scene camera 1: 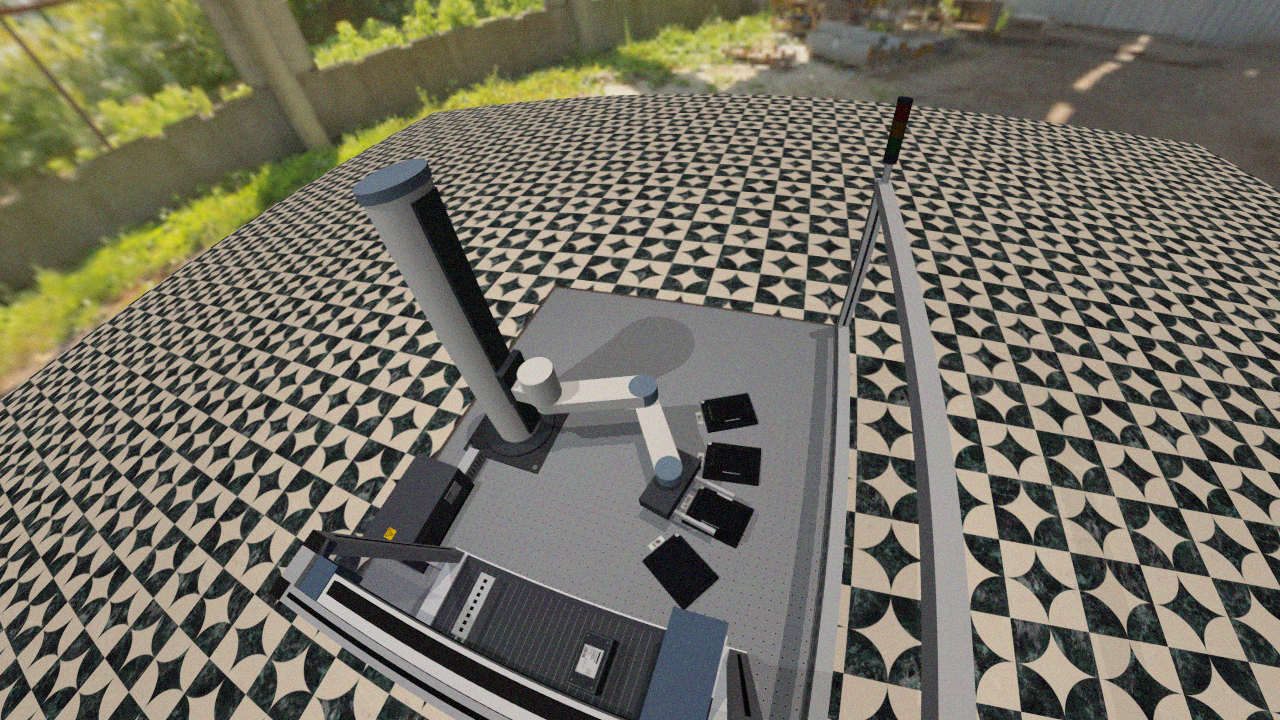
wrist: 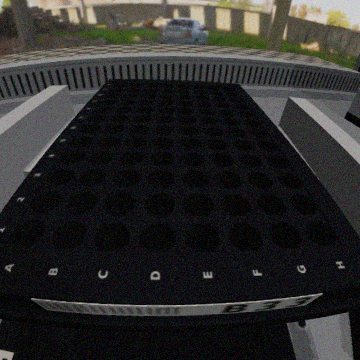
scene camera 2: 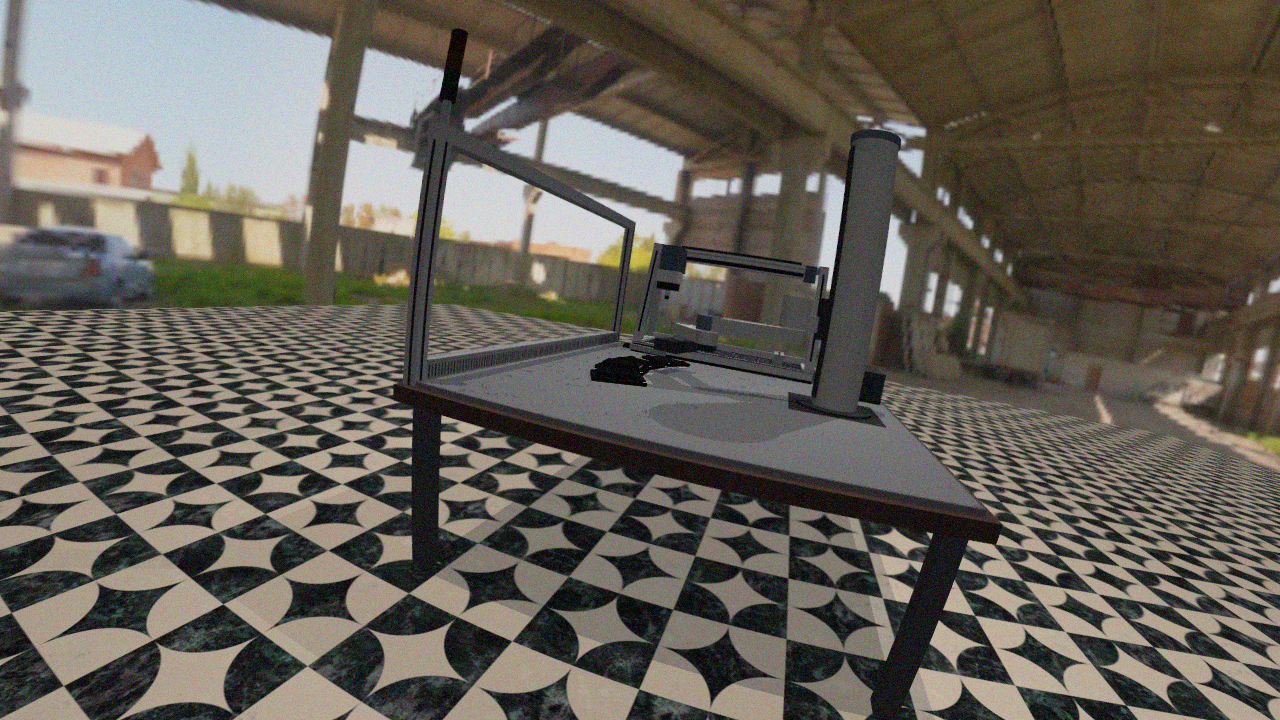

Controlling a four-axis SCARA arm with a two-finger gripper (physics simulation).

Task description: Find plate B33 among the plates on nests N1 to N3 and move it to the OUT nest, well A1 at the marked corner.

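Frame: origin at the arm's base, x back, y left, z down, level; metres.
Where they show: gripper, between the fingertips: (scene camera 1: 724, 514) (wrist: 177, 107) (scene camera 2: 638, 345); arm's base, origin of its link: (scene camera 1: 520, 426) (scene camera 2: 832, 412).
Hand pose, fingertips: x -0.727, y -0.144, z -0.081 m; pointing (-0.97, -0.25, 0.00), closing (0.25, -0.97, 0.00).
Observation:
Things, the pixels of their top centre, and the offset from my fingertips. "spot": a spot on its surface instead.
- Plate B33, centre of its top: (wrist: 175, 122) (scene camera 1: 716, 510) dx +0.023, dy +0.006, dz -0.003 m
- dark rectangle, a spot on its surface: (scene camera 1: 682, 570) spot: dx +0.072, dy -0.155, dz +0.056 m
- dark box, a spot on its surface: (scene camera 1: 416, 505) spot: dx +0.822, dy -0.255, dz -0.047 m
- gantry machine, a spot on its surface: (scene camera 1: 698, 658) spot: dx -0.023, dy -0.378, dz -0.420 m
- small labelled block, a spot on its surface: (scene camera 1: 590, 660) spot: dx +0.196, dy -0.429, dz -0.052 m
Plate B33 (scene camera 1: 726, 520) (wrist: 175, 220) is black with many wells; its label reads B33 in the wrist view, with rows A to H along the near edge and A at the left. My gripper (scene camera 1: 718, 513) (wrist: 177, 107) is shut on it, one pale finger along each long side. The plate is level, over the third dark station from the back; its exact height is unclear. Two black plates (scene camera 1: 727, 410) (scene camera 1: 733, 464) with pale label lines lie behind it. A dark rectangle (scene camera 1: 682, 570) lies in front; whether it is a bare nest or a plate is unclear. The OUT marking is not readable.
The arm's column (scene camera 1: 447, 313) (scene camera 2: 868, 277) stands on the table. A dark box (scene camera 1: 416, 505) stands near its base. A gantry machine (scene camera 1: 698, 658) with a dark deck and a small labelled block (scene camera 1: 590, 660) stands at the front. A frame (scene camera 1: 921, 402) (scene camera 2: 420, 259) borders one side.

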